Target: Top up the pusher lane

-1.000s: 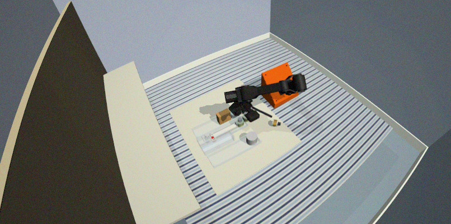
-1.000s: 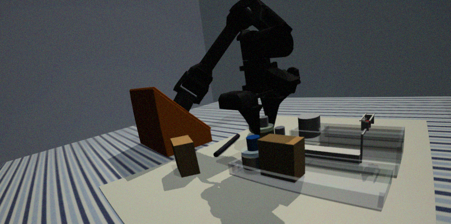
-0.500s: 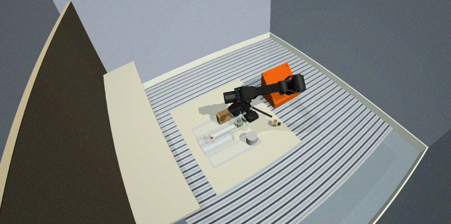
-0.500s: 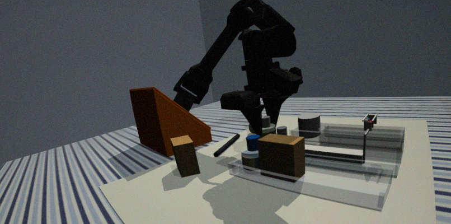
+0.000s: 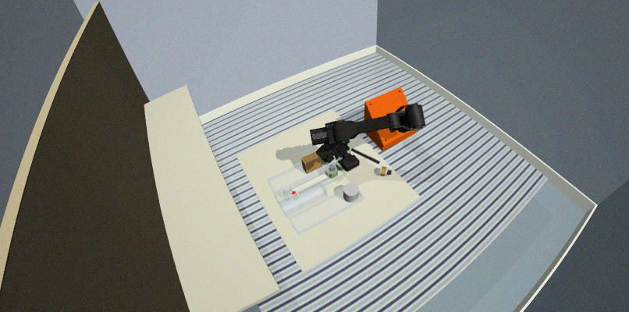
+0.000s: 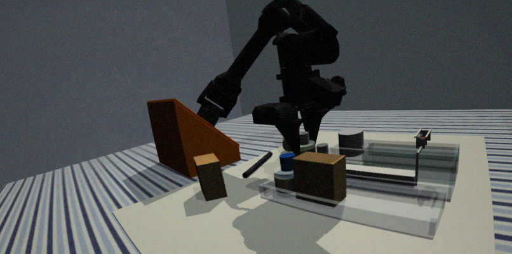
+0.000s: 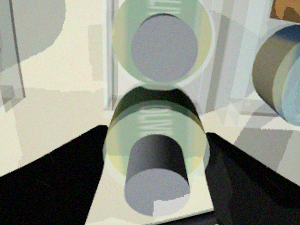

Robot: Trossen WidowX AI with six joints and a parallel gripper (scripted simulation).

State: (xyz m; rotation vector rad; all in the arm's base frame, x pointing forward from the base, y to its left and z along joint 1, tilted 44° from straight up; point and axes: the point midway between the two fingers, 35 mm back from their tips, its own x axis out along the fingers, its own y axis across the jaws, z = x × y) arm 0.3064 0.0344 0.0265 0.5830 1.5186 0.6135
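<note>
My gripper tip is now 3 cm short of the blue-lidded jar, 8 cm to the left of it and 1 cm above it. From my gripper tip the other things lie so: pusher plate (15 cm ahead, 3 cm to the left); then black rod (13 cm behind, 1 cm to the right, 4 cm below); then grey can (3 cm ahead, 13 cm to the left, 2 cm below).
</note>
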